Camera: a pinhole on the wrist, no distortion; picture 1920 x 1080 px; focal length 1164.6 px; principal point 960.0 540.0 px. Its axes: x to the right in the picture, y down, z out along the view. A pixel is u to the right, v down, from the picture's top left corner.
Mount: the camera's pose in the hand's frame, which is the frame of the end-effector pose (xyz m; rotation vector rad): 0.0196 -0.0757 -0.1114 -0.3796 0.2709 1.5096
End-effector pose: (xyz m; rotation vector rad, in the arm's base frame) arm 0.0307 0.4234 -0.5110 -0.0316 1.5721 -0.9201
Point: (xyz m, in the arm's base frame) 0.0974 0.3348 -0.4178
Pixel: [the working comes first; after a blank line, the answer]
In the camera's frame: -0.0975 0.0511 0.2035

401.9 832.6
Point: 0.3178 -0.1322 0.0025
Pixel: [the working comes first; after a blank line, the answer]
In the camera's frame: -0.7033 0.1710 0.4525

outside the picture
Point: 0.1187 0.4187 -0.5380
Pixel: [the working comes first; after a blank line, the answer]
In the camera's frame: 0.0419 0.0054 0.2235

1178.5 568.1
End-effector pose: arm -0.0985 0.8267 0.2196 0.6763 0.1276 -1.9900
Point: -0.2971 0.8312 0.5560
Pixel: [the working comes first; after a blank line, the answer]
In the camera's frame: -0.2240 0.0881 0.4263

348.0 780.7
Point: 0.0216 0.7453 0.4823
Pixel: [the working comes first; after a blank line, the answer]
In the camera's frame: 0.1123 0.1141 0.4016

1285.6 870.8
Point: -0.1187 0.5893 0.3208
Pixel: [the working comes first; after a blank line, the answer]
In the camera's frame: 0.0694 -0.1393 0.3378

1199.2 59.8
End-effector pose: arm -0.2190 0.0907 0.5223 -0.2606 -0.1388 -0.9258
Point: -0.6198 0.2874 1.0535
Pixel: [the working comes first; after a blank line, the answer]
In the camera's frame: -0.4887 0.2315 0.5475

outside the picture
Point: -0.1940 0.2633 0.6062
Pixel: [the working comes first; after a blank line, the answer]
In the camera's frame: 0.0628 0.1037 0.2997

1204.1 943.2
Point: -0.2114 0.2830 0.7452
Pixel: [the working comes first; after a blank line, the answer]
In the camera's frame: -0.0160 0.0865 0.4159

915.2 782.2
